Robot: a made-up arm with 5 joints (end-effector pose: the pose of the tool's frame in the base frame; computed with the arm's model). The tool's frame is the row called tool. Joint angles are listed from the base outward.
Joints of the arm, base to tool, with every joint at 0 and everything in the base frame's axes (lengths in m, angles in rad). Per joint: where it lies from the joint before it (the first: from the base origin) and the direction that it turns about. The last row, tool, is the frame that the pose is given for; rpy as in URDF.
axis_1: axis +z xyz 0 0 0.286
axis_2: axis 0 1 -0.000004 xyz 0 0 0
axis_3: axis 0 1 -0.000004 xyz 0.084 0 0.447
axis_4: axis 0 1 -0.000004 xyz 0.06 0 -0.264
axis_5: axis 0 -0.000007 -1 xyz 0.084 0 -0.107
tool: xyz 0 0 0 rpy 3.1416 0 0
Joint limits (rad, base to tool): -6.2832..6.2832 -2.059..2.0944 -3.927..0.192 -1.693..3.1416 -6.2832..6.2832
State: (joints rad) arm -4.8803 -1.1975 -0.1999 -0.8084 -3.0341
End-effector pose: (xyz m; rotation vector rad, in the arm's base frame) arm -0.0132 -0.0778 0.6719 -0.6182 0.8171 1.3898
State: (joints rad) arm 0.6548 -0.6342 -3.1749 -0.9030 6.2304
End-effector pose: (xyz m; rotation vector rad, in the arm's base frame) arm -0.4083 -0.3135 0.7821 1.8444 0.6812 -1.8783
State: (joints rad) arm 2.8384 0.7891 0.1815 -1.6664 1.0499
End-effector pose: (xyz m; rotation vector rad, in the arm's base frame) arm -0.3107 0.0972 0.3144 -1.5490 -1.9291 0.3272
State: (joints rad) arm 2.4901 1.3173 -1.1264 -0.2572 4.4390
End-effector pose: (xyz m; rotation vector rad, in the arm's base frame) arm -0.4401 0.3356 -0.0550 1.7517 -2.5807 -0.0981
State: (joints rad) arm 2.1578 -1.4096 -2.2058 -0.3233 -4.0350
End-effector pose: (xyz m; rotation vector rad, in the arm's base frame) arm 0.4081 -0.6135 0.6629 0.8493 -0.0384 1.1931
